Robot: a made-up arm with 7 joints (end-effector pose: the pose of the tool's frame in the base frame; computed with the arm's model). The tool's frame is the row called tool.
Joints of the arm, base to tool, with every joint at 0 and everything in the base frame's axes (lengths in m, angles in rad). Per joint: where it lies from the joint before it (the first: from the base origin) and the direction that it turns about. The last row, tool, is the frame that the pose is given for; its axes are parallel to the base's.
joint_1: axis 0 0.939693 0.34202 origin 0.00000 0.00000 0.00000
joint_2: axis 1 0 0 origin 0.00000 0.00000 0.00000
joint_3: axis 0 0 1 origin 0.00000 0.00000 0.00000
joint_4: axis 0 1 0 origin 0.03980 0.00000 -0.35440
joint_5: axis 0 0 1 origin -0.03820 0.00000 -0.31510
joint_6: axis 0 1 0 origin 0.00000 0.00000 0.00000
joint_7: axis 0 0 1 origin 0.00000 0.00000 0.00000
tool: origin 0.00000 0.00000 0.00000
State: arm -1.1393 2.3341 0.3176 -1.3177 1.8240 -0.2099 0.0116
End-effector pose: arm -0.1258 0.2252 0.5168 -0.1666 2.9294 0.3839
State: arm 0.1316 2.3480 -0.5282 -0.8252 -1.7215 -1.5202 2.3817
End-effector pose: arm 0.2278 0.5217 0.3027 0.8927 0.7254 0.1653
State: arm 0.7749 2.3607 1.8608 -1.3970 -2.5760 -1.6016 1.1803
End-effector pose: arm 0.2714 0.1046 0.4825 1.8396 0.4119 -1.3367
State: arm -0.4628 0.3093 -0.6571 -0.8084 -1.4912 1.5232 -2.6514
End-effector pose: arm 0.4358 -0.0084 -0.4773 -0.6896 -2.2377 1.3815
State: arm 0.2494 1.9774 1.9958 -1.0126 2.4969 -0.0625 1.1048
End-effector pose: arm -0.0424 0.3983 0.4779 2.5070 1.3941 0.0699
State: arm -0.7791 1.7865 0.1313 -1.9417 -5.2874 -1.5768 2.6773
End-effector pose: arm 0.2391 0.1777 0.3285 -2.0963 -0.1222 -1.4529
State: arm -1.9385 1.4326 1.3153 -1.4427 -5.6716 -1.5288 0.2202
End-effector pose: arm -0.1198 0.4906 0.2296 -0.3826 0.3641 -0.3293
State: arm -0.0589 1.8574 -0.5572 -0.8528 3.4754 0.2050 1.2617
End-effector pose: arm 0.2235 0.5996 0.0512 1.6296 1.0175 -2.3460
